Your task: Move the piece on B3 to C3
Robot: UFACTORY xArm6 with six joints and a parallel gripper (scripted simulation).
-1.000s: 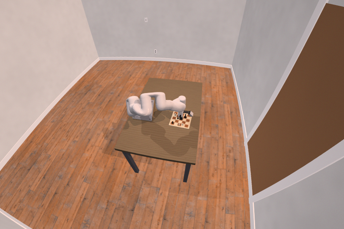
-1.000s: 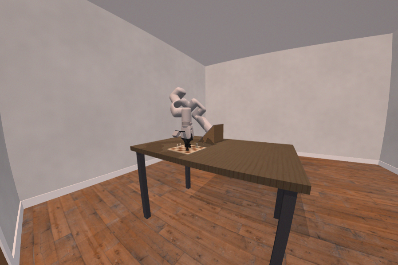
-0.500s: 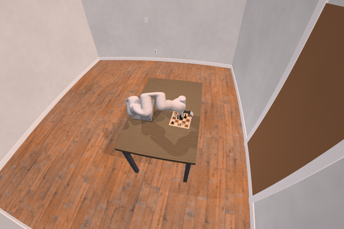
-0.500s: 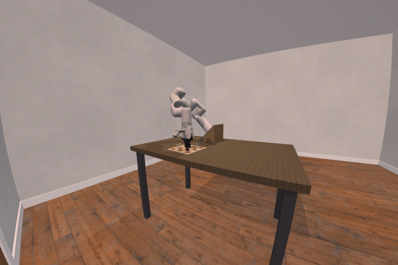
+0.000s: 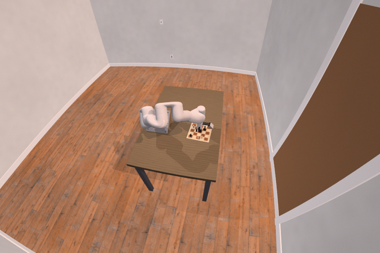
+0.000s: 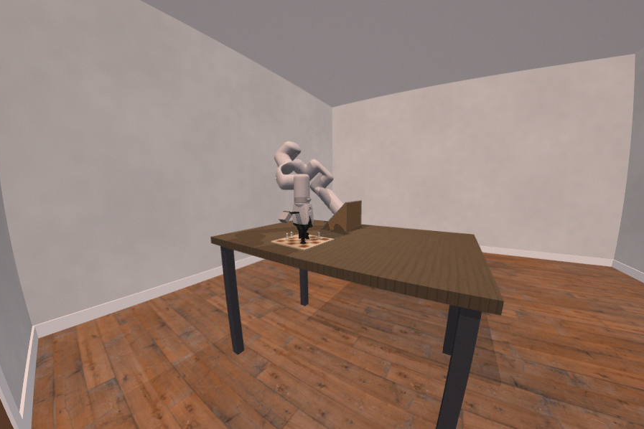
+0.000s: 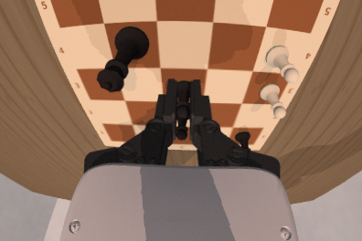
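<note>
My hand is 3 cm above the chessboard. Also, from my hand: white piece (7 cm behind, 5 cm to the left, 1 cm below); tall black piece (5 cm ahead, 3 cm to the left).
</note>
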